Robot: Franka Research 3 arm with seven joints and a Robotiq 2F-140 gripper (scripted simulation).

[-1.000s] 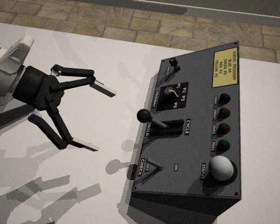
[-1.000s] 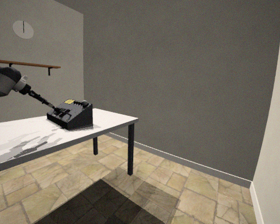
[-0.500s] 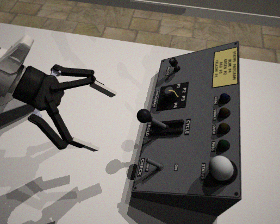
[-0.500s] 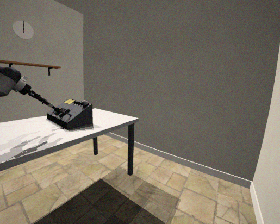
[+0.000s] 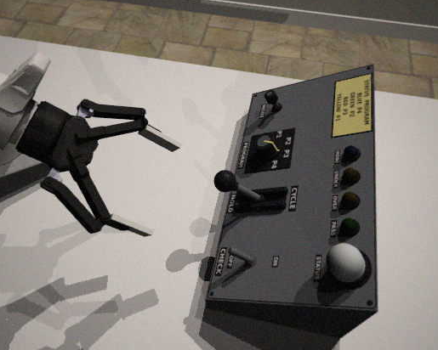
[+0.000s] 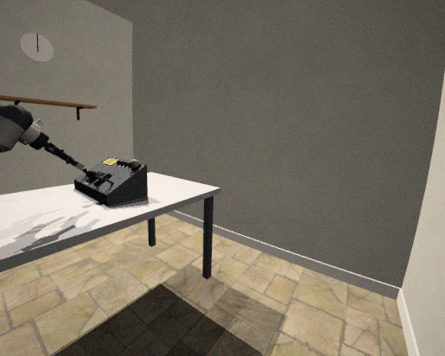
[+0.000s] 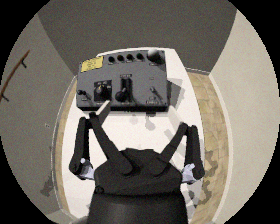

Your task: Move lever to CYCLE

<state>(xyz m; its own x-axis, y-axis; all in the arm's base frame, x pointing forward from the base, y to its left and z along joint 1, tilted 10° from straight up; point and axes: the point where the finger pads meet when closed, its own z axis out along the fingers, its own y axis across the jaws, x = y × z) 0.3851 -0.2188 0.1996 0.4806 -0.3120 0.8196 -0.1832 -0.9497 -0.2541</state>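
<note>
Right now the lever is 140 mm ahead of my hand, 60 mm to the left of it and 100 mm below it. The rest, counted from my hand: program dial (190 mm ahead, 160 mm to the left, 110 mm below); dark grey sloped console (210 mm ahead, 100 mm to the left, 130 mm below); check switch (140 mm ahead, 70 mm to the right, 110 mm below).
</note>
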